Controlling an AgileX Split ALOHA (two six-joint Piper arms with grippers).
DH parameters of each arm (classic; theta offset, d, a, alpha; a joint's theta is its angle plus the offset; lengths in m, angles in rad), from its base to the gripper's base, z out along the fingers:
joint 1: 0 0.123 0 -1.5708
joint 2: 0.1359 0 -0.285 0
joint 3: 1.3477 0 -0.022 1.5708
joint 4: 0 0.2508 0 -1.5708
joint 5: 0 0 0.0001 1.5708
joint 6: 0 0.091 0 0
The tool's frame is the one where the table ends.
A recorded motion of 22 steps. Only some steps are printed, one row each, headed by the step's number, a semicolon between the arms.
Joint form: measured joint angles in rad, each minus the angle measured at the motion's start. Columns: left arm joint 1, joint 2, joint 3, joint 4, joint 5, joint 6; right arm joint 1, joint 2, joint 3, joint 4, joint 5, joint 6.
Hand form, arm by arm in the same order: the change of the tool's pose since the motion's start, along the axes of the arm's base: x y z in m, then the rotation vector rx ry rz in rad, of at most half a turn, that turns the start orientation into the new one. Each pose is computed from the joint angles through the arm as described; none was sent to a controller.
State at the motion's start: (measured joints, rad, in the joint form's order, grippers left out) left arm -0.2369 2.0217 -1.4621 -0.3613 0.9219 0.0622; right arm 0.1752 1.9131 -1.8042 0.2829 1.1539 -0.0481
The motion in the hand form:
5: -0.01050 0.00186 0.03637 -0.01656 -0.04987 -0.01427; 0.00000 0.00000 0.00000 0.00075 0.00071 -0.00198
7: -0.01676 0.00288 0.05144 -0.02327 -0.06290 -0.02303; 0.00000 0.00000 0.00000 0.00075 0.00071 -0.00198
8: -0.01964 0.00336 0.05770 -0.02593 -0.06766 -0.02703; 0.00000 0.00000 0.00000 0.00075 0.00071 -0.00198
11: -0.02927 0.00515 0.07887 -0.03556 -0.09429 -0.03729; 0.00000 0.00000 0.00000 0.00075 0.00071 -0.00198
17: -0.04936 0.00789 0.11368 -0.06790 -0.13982 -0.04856; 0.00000 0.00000 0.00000 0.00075 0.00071 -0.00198
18: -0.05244 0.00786 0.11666 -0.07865 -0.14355 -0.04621; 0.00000 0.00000 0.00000 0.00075 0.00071 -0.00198
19: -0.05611 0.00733 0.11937 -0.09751 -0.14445 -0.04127; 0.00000 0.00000 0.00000 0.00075 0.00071 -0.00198
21: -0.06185 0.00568 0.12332 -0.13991 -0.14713 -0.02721; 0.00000 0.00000 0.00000 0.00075 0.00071 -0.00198
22: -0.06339 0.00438 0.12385 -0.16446 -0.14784 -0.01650; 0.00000 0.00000 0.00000 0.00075 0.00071 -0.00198
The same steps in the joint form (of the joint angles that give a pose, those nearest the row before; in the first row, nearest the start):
5: 0.0000 -0.0917 0.0000 0.0019 0.0420 0.0000; 0.0000 0.0000 0.0000 0.0000 0.0000 0.0022
7: 0.0000 -0.1310 0.0000 0.0019 0.0688 0.0000; 0.0000 0.0000 0.0000 0.0000 0.0000 0.0022
8: 0.0000 -0.1476 0.0000 0.0019 0.0809 0.0000; 0.0000 0.0000 0.0000 0.0000 0.0000 0.0022
11: 0.0000 -0.2043 0.0000 0.0019 0.1113 0.0000; 0.0000 0.0000 0.0000 0.0000 0.0000 0.0022
17: 0.0000 -0.3053 0.0071 -0.0161 0.1567 0.0000; 0.0000 0.0000 0.0000 0.0000 0.0000 0.0022
18: 0.0000 -0.3185 0.0145 -0.0261 0.1568 0.0000; 0.0000 0.0000 0.0000 0.0000 0.0000 0.0022
19: 0.0000 -0.3331 0.0254 -0.0450 0.1556 0.0000; 0.0000 0.0000 0.0000 0.0000 0.0000 0.0022
21: 0.0000 -0.3566 0.0465 -0.0880 0.1457 0.0000; 0.0000 0.0000 0.0000 0.0000 0.0000 0.0022
22: 0.0000 -0.3633 0.0570 -0.1138 0.1352 0.0000; 0.0000 0.0000 0.0000 0.0000 0.0000 0.0022

